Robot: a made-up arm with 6 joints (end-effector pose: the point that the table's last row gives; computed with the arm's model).
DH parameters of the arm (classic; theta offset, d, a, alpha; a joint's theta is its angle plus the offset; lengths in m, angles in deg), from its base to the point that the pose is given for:
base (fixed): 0 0.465 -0.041 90
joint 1: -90 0.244 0.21 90
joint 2: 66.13 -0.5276 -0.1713 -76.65
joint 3: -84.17 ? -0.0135 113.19
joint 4: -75.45 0.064 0.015 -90
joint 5: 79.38 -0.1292 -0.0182 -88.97
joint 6: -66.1 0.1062 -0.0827 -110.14
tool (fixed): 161.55 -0.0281 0 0
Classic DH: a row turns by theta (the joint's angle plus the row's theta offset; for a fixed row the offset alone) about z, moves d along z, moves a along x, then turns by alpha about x.
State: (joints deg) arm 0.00 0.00 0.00 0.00 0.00 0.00
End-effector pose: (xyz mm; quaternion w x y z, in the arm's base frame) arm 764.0 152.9 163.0 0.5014 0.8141 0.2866 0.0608
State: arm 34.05 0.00 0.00 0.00 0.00 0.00
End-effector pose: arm 795.1 152.9 665.5 0.5633 0.7606 0.1272 0.2965
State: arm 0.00 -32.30 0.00 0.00 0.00 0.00
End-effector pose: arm 764.0 140.6 389.3 0.2552 0.9215 0.2583 0.1381
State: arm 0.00 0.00 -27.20 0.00 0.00 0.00
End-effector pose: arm 809.8 43.7 126.5 0.4293 0.8841 0.1513 -0.1056
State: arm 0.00 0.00 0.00 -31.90 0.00 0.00
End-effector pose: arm 674.8 152.9 247.3 0.5609 0.7660 0.1378 0.2822
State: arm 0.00 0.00 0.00 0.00 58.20 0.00
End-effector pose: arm 764.0 237.5 57.0 0.8340 0.4675 0.2800 -0.0862
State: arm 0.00 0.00 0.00 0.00 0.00 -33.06
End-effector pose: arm 784.9 108.9 155.1 0.4785 0.8663 0.0731 -0.1231
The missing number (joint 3, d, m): -0.3132
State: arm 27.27 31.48 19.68 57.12 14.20 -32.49
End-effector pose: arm 982.4 -35.8 199.5 0.7767 0.5106 0.0737 -0.3614
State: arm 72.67 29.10 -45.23 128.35 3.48 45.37
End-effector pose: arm 866.2 -47.7 892.5 0.1044 -0.8527 -0.5019 -0.1008
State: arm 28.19 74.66 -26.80 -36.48 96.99 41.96
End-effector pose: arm 1005.2 -375.9 304.1 0.7969 -0.2018 -0.1430 -0.5512
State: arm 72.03 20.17 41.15 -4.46 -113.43 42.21
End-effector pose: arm 613.7 -9.8 1050.0 0.0476 0.2294 0.5457 0.8046
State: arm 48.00 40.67 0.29 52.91 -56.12 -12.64
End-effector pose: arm 957.6 -251.6 648.8 0.2747 0.9594 -0.0641 -0.0092
